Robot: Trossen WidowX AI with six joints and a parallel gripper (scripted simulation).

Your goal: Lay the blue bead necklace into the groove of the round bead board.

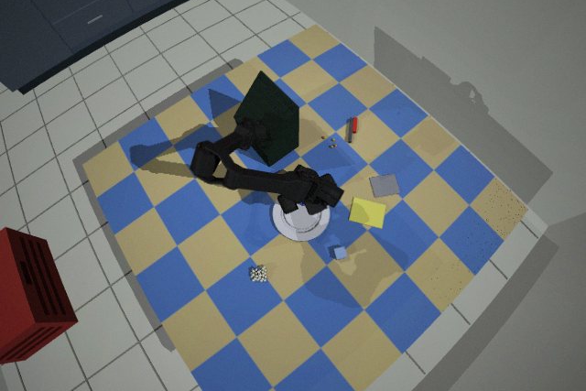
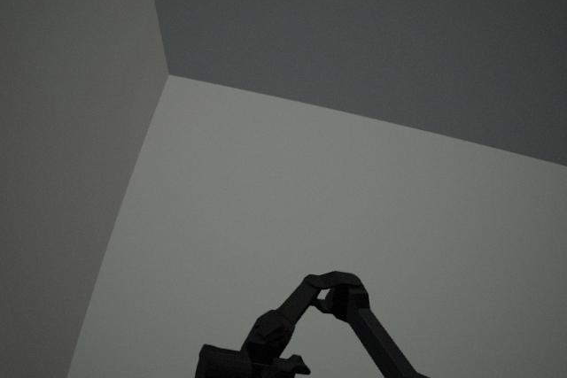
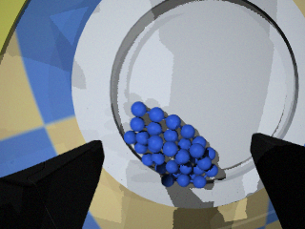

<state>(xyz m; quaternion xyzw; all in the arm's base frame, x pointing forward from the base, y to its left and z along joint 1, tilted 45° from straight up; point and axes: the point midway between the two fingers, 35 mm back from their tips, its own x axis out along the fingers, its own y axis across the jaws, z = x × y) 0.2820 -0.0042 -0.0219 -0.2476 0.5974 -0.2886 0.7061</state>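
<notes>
My gripper tip is 4 cm above the round white bead board, 3 cm to the left of it and 1 cm short of it. The rest, counted from my gripper tip: small blue cube 20 cm ahead, 4 cm below; then grey square 29 cm to the left, 9 cm ahead, 5 cm below; then yellow pad 17 cm to the left, 14 cm ahead, 5 cm below.
</notes>
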